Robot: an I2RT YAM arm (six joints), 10 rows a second.
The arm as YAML. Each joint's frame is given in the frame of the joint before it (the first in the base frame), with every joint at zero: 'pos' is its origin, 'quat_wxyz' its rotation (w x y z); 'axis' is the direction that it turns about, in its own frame. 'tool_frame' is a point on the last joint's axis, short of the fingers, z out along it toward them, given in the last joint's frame.
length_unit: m
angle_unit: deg
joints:
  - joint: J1
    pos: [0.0, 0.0, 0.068]
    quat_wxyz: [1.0, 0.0, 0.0, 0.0]
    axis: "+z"
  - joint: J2
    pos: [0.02, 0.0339, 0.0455]
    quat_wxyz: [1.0, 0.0, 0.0, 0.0]
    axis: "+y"
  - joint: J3
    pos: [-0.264, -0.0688, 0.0]
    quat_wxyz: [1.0, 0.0, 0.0, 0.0]
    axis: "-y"
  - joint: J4
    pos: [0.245, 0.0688, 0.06]
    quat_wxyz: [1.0, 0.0, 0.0, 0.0]
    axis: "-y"
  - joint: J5
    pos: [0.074, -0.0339, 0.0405]
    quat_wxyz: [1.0, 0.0, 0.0, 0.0]
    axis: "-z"
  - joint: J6
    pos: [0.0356, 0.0, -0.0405]
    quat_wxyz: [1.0, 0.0, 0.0, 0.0]
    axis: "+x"
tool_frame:
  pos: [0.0, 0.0, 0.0]
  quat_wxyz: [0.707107, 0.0, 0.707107, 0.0]
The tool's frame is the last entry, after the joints.
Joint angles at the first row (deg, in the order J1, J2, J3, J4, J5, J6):
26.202 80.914 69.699 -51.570 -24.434 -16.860
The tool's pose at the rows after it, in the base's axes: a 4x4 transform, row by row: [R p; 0 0 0 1], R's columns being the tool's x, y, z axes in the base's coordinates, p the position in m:
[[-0.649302 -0.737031 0.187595 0.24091], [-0.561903 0.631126 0.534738 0.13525], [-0.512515 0.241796 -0.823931 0.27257], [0 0 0 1]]
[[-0.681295 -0.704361 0.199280 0.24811], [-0.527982 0.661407 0.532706 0.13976], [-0.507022 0.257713 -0.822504 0.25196], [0 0 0 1]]
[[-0.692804 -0.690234 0.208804 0.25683], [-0.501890 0.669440 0.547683 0.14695], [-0.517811 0.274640 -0.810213 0.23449], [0 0 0 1]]
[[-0.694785 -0.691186 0.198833 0.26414], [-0.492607 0.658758 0.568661 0.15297], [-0.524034 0.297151 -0.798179 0.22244], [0 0 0 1]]
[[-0.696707 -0.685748 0.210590 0.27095], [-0.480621 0.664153 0.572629 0.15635], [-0.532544 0.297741 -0.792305 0.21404], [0 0 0 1]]
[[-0.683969 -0.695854 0.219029 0.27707], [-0.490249 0.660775 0.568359 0.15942], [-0.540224 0.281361 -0.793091 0.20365], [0 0 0 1]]
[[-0.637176 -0.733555 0.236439 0.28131], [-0.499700 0.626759 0.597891 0.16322], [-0.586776 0.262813 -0.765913 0.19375], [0 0 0 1]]
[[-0.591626 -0.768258 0.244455 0.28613], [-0.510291 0.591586 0.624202 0.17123], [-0.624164 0.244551 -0.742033 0.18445], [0 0 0 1]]
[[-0.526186 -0.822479 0.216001 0.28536], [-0.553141 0.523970 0.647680 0.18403], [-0.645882 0.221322 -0.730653 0.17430], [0 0 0 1]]
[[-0.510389 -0.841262 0.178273 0.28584], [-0.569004 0.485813 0.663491 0.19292], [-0.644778 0.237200 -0.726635 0.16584], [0 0 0 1]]
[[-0.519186 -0.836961 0.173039 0.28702], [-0.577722 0.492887 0.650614 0.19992], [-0.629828 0.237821 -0.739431 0.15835], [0 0 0 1]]
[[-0.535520 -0.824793 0.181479 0.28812], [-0.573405 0.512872 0.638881 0.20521], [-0.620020 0.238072 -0.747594 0.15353], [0 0 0 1]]
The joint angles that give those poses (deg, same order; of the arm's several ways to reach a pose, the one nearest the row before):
26.388 80.540 65.503 -48.746 -23.306 -13.524
26.620 82.482 62.352 -42.994 -22.765 -10.418
27.069 85.096 60.364 -37.027 -23.121 -8.230
27.308 87.636 59.756 -33.389 -24.460 -7.509
27.298 89.537 59.453 -30.335 -24.348 -6.781
27.334 91.627 59.053 -27.553 -23.849 -7.630
27.480 92.986 57.436 -22.072 -24.919 -9.476
28.241 95.094 56.826 -17.193 -25.736 -10.853
30.102 97.336 56.600 -14.259 -26.872 -13.923
31.205 99.535 57.100 -13.234 -28.368 -14.630
32.184 101.426 57.691 -12.572 -27.289 -13.828
32.936 102.681 58.058 -11.619 -25.946 -12.204

